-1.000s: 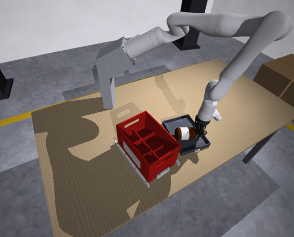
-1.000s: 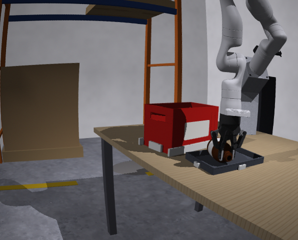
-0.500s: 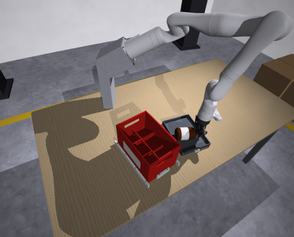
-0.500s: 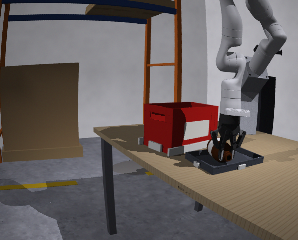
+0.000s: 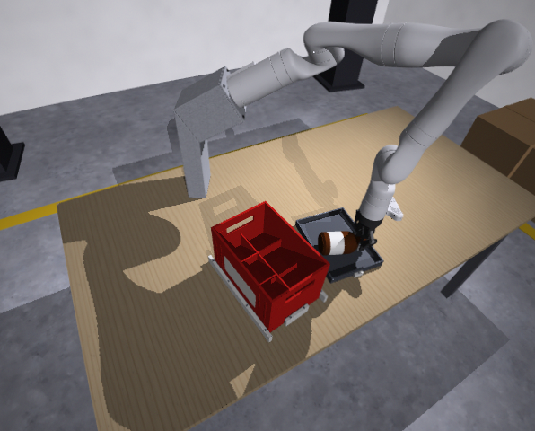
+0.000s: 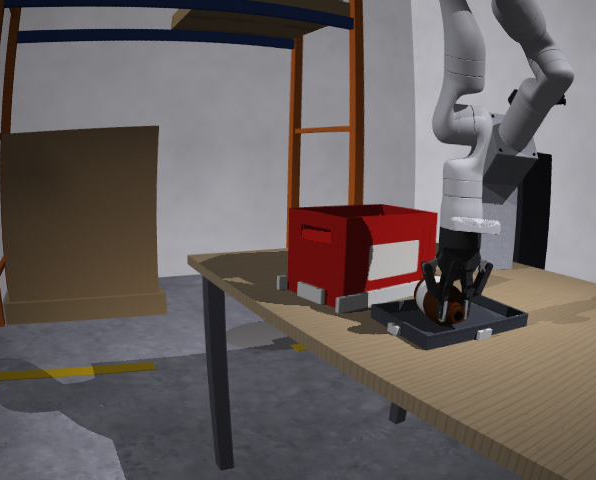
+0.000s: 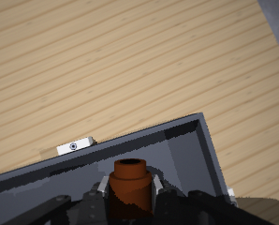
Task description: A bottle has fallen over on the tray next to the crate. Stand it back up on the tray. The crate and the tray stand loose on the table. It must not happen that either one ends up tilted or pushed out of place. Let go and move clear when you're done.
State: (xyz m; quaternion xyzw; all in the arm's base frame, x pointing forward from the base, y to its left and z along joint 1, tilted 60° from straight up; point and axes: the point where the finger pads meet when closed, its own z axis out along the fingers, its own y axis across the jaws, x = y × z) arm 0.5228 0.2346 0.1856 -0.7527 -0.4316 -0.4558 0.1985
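Right now my hand is 1 cm past the brown bottle and 5 cm to the left of it. Also, from my hand: dark grey tray: 4 cm behind, 5 cm to the right, 3 cm below; then red crate: 2 cm ahead, 33 cm to the right, 4 cm above.
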